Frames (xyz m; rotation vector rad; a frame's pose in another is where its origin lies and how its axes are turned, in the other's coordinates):
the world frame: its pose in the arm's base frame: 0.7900 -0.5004 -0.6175 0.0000 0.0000 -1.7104
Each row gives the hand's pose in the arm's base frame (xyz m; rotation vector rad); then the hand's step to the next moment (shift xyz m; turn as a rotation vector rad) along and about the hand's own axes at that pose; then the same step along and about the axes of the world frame.
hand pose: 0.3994 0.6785 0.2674 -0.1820 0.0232 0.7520
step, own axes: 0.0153 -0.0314 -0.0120 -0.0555 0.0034 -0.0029
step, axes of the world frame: 0.0094 0.0347 -0.0082 0.0413 -0.0374 0.0014
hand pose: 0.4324 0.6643 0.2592 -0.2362 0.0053 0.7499
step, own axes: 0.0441 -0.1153 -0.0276 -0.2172 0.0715 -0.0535
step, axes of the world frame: 0.0414 0.1193 -0.0065 0.1347 -0.1863 -0.0478
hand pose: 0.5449 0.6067 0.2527 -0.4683 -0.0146 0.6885
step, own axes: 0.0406 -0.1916 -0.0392 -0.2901 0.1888 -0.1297
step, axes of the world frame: 0.0974 0.1698 0.0398 0.1480 -0.3010 -0.1553
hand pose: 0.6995 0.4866 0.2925 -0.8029 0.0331 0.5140
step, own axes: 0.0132 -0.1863 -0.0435 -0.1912 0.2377 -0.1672
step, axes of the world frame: 0.1168 0.1203 0.0931 0.0941 -0.2371 -0.2365
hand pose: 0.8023 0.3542 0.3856 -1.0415 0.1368 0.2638
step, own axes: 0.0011 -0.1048 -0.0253 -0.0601 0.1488 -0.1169
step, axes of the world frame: 0.0668 0.0404 0.0744 0.0525 -0.0914 -0.1683
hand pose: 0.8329 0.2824 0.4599 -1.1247 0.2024 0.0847
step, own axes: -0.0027 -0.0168 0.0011 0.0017 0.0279 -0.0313
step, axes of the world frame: 0.0060 0.0012 0.0159 0.0171 -0.0044 -0.0381
